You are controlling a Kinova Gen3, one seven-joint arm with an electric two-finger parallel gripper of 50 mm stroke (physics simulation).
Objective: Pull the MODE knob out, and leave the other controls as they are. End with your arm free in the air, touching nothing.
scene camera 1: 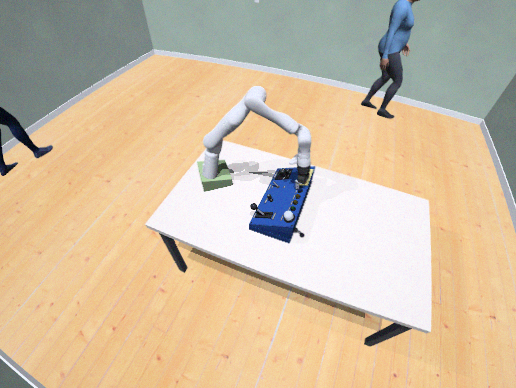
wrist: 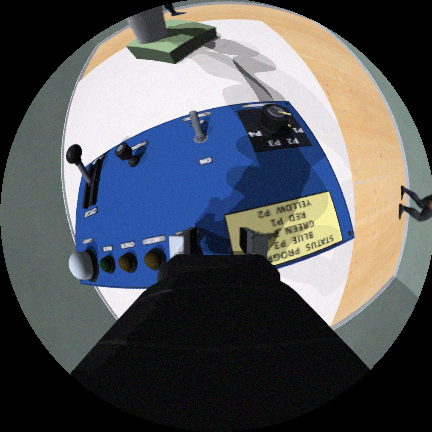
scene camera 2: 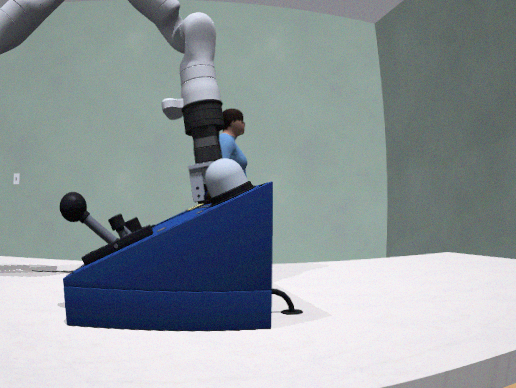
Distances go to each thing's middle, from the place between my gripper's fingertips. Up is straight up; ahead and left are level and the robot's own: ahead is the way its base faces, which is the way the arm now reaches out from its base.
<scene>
The blue control panel (scene camera 2: 208, 268) lies 6 cm below my hand, 6 cm behind it and 5 cm to the right of it. Also, from my hand: rotary dial (wrist: 274, 119) 14 cm to the left, 12 cm behind, 5 cm below; then ball-topped lever (scene camera 2: 73, 207) 21 cm to the right, 21 cm behind, 3 cm below.
</scene>
